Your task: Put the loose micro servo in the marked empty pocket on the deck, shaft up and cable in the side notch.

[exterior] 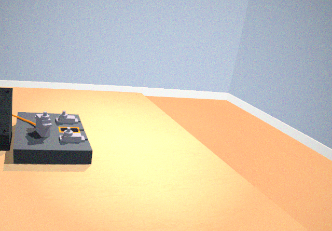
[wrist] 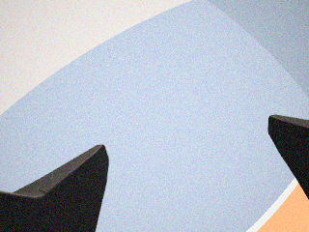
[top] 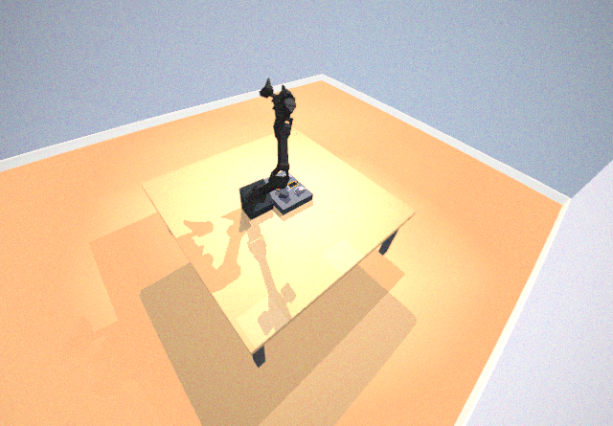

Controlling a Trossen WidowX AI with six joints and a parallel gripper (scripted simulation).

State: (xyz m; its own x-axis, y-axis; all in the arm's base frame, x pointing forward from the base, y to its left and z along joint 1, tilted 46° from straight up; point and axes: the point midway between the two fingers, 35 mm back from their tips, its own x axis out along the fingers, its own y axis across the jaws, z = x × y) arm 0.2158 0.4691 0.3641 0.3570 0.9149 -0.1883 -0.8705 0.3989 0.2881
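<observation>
The dark deck is 1 cm behind my gripper tip, 7 cm to the right of it and 70 cm below it.
</observation>
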